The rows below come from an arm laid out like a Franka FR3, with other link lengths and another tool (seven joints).
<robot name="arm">
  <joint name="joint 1" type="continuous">
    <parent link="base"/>
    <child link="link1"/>
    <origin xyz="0 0 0.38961" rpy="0 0 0"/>
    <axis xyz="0 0 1"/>
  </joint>
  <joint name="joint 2" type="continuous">
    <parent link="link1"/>
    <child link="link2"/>
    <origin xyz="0 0 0" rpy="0 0 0"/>
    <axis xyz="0 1 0"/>
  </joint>
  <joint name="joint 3" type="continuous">
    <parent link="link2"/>
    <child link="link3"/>
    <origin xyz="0 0 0.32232" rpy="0 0 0"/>
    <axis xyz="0 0 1"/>
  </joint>
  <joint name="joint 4" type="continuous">
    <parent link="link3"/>
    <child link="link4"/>
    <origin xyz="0.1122 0 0" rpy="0 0 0"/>
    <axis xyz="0 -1 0"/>
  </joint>
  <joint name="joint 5" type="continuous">
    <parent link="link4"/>
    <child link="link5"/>
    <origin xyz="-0.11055 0 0.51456" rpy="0 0 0"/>
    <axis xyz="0 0 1"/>
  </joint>
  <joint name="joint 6" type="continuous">
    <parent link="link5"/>
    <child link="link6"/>
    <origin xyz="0 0 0" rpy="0 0 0"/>
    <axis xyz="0 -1 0"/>
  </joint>
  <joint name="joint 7" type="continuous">
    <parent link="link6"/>
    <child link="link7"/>
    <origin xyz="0.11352 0 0" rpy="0 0 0"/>
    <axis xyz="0 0 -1"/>
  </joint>
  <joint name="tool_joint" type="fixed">
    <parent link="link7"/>
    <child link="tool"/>
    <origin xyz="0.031 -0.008 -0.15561" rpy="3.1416 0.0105 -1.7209"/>
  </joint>
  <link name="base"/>
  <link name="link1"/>
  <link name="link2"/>
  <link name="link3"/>
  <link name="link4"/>
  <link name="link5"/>
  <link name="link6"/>
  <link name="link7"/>
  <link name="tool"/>
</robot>
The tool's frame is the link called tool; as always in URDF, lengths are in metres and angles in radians. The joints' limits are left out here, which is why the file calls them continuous.
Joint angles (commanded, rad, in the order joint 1, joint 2, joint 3, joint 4, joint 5, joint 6, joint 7), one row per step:
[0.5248 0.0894 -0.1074 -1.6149 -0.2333 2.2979 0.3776]
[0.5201 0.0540 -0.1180 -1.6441 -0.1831 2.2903 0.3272]
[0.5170 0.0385 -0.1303 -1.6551 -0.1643 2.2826 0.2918]
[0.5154 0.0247 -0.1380 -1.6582 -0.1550 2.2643 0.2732]
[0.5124 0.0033 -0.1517 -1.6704 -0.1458 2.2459 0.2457]
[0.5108 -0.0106 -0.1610 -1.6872 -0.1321 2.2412 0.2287]
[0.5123 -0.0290 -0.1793 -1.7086 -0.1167 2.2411 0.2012]
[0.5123 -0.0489 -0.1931 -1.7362 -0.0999 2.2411 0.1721]
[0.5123 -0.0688 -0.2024 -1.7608 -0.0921 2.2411 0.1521]
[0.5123 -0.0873 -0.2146 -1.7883 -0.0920 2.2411 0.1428]
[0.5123 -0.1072 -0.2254 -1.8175 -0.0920 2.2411 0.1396]
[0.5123 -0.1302 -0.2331 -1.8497 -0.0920 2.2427 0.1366]
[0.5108 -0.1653 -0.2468 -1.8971 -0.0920 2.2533 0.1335]
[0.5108 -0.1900 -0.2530 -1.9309 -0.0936 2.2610 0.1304]
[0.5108 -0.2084 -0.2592 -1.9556 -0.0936 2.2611 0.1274]
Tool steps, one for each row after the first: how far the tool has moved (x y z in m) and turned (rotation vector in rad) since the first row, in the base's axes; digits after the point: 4 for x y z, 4 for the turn. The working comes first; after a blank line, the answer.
Tool pose at each row, in the base's axes (x y z in m, rotation vector in rad; the steps are taken from these numbers as rounded here):
[0.8021 0.3333 0.6963 -1.8321 1.8346 -0.5206]
[0.7968 0.3176 0.7030 -1.8446 1.8280 -0.4803]
[0.7968 0.3040 0.7064 -1.8588 1.8231 -0.4735]
[0.7950 0.2944 0.7119 -1.8678 1.8274 -0.4685]
[0.7930 0.2780 0.7171 -1.8805 1.8324 -0.4664]
[0.7917 0.2679 0.7152 -1.8860 1.8381 -0.4534]
[0.7908 0.2529 0.7145 -1.8926 1.8376 -0.4438]
[0.7883 0.2403 0.7103 -1.9055 1.8355 -0.4288]
[0.7847 0.2307 0.7082 -1.9153 1.8325 -0.4209]
[0.7821 0.2185 0.7027 -1.9194 1.8429 -0.4166]
[0.7784 0.2072 0.6969 -1.9186 1.8573 -0.4087]
[0.7730 0.1981 0.6915 -1.9189 1.8672 -0.3996]
[0.7657 0.1819 0.6856 -1.9083 1.8800 -0.3901]
[0.7595 0.1744 0.6809 -1.9069 1.8830 -0.3841]
[0.7547 0.1675 0.6764 -1.9077 1.8901 -0.3754]

[-0.0053 -0.0157 0.0067 0.0187 0.0184 0.0173]
[-0.0053 -0.0293 0.0101 0.0157 0.0259 0.0270]
[-0.0071 -0.0389 0.0156 0.0124 0.0351 0.0288]
[-0.0091 -0.0553 0.0208 0.0049 0.0455 0.0309]
[-0.0104 -0.0654 0.0189 0.0079 0.0568 0.0322]
[-0.0113 -0.0804 0.0182 0.0098 0.0638 0.0369]
[-0.0138 -0.0930 0.0140 0.0115 0.0755 0.0461]
[-0.0174 -0.1026 0.0119 0.0111 0.0822 0.0531]
[-0.0200 -0.1148 0.0064 0.0084 0.0920 0.0491]
[-0.0237 -0.1261 0.0006 0.0097 0.1028 0.0417]
[-0.0291 -0.1352 -0.0048 0.0121 0.1121 0.0377]
[-0.0364 -0.1514 -0.0107 0.0204 0.1175 0.0280]
[-0.0426 -0.1589 -0.0154 0.0238 0.1209 0.0269]
[-0.0474 -0.1658 -0.0199 0.0264 0.1289 0.0247]

